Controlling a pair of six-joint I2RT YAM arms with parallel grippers.
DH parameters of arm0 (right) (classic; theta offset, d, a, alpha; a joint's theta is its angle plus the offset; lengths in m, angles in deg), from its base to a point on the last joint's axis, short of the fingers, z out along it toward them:
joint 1: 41.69 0.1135 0.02 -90
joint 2: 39.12 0 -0.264 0
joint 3: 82.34 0 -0.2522 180
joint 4: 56.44 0 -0.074 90
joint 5: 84.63 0 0 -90
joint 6: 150.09 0.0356 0 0
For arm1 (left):
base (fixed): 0 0 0 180
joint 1: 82.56 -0.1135 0.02 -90
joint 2: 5.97 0 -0.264 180
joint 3: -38.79 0 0.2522 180
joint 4: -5.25 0 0.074 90
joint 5: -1.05 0 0 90
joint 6: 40.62 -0.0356 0 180
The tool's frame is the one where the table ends.
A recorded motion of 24 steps. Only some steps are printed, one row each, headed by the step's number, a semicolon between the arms.
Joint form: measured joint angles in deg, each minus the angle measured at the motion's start. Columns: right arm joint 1, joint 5, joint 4, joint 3, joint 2, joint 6; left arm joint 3, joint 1, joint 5, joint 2, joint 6, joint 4.
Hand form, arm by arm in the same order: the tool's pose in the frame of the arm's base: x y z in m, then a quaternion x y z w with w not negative. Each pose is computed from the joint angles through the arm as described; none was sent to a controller.
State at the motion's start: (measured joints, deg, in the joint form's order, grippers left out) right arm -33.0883 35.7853 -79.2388 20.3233 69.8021 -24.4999; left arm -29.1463 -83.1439 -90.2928 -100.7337 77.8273 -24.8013
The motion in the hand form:
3: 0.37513 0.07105 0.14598 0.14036 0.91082 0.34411 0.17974; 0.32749 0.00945 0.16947 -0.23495 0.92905 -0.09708 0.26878
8: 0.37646 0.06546 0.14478 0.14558 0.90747 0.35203 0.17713; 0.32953 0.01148 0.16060 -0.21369 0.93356 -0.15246 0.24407
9: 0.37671 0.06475 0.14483 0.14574 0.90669 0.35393 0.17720; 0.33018 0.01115 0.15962 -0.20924 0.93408 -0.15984 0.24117
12: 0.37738 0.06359 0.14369 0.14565 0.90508 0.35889 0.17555; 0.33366 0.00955 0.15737 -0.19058 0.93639 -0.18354 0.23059
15: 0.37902 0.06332 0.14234 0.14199 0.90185 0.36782 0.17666; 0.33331 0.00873 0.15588 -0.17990 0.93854 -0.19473 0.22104
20: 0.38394 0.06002 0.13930 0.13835 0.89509 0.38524 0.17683; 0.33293 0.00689 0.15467 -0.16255 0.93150 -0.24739 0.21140
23: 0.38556 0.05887 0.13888 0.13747 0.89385 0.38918 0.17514; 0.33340 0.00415 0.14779 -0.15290 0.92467 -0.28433 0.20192
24: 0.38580 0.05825 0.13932 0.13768 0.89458 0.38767 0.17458; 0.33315 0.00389 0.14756 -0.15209 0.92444 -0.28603 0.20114
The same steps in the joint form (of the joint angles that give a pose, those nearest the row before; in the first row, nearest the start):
3: -0.61 0.37 0.00 0.00 0.02 0.02; -0.04 -1.53 5.60 -0.37 -0.92 0.17
8: -1.57 1.66 0.24 0.00 0.31 0.20; -0.13 -2.71 13.46 -2.25 -2.54 0.42
9: -1.70 1.92 0.35 0.00 0.33 0.22; -0.24 -2.75 14.49 -2.56 -2.84 0.44
12: -1.95 2.65 0.66 0.00 0.59 0.26; -1.16 -2.80 17.90 -3.78 -4.28 -0.05
15: -2.10 3.74 1.71 0.00 1.03 0.31; -1.38 -2.84 19.67 -4.15 -5.31 -0.88
20: -2.84 6.10 3.28 -0.50 2.25 0.39; -1.05 -3.19 26.34 -4.46 -5.73 -0.13
23: -3.08 6.75 3.19 -0.90 2.62 0.28; -0.33 -3.15 30.88 -5.62 -5.44 1.73
24: -3.17 6.67 2.75 -1.09 2.62 0.09; -0.26 -3.13 31.10 -5.62 -5.46 1.75

